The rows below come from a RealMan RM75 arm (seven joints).
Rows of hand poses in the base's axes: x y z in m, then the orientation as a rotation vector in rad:
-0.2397, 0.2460, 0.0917, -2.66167, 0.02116, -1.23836
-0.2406, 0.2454, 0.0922, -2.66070, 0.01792, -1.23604
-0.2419, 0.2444, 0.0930, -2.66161, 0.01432, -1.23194
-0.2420, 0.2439, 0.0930, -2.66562, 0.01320, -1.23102
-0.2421, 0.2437, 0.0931, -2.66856, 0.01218, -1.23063
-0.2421, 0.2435, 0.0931, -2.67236, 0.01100, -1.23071
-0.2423, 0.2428, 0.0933, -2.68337, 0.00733, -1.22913
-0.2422, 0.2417, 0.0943, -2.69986, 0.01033, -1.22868
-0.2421, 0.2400, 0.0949, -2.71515, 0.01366, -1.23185
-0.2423, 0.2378, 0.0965, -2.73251, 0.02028, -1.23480
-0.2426, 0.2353, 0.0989, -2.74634, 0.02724, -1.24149
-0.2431, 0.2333, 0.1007, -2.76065, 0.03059, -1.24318
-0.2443, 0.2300, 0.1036, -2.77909, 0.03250, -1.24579
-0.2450, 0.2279, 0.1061, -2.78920, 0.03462, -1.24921
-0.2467, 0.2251, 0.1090, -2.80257, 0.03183, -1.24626
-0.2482, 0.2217, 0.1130, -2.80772, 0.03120, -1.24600
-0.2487, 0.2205, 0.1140, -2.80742, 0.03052, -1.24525
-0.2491, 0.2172, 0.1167, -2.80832, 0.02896, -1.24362
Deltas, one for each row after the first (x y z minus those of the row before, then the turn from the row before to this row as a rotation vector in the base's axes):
-0.0009, -0.0006, 0.0005, 0.00074, 0.00090, 0.00288
-0.0013, -0.0010, 0.0008, -0.00030, 0.00251, 0.00285
-0.0001, -0.0005, 0.0000, -0.00334, 0.00163, -0.00051
-0.0001, -0.0002, 0.0001, -0.00260, 0.00101, -0.00032
0.0000, -0.0002, 0.0000, -0.00354, 0.00095, -0.00063
-0.0002, -0.0007, 0.0002, -0.00967, 0.00384, -0.00127
0.0001, -0.0011, 0.0010, -0.01283, 0.00509, -0.00755
0.0001, -0.0017, 0.0006, -0.01305, 0.00254, -0.00811
-0.0002, -0.0022, 0.0016, -0.01384, 0.00340, -0.01078
-0.0003, -0.0025, 0.0024, -0.01217, 0.00016, -0.01049
-0.0005, -0.0020, 0.0018, -0.01172, 0.00313, -0.00743
-0.0012, -0.0033, 0.0029, -0.01591, 0.00365, -0.00819
-0.0007, -0.0021, 0.0025, -0.00919, 0.00084, -0.00552
-0.0017, -0.0028, 0.0029, -0.01083, 0.00535, -0.00252
-0.0015, -0.0034, 0.0040, -0.00439, 0.00155, -0.00141
-0.0005, -0.0012, 0.0010, 0.00036, 0.00035, 0.00065
-0.0004, -0.0033, 0.0027, -0.00055, 0.00117, 0.00091

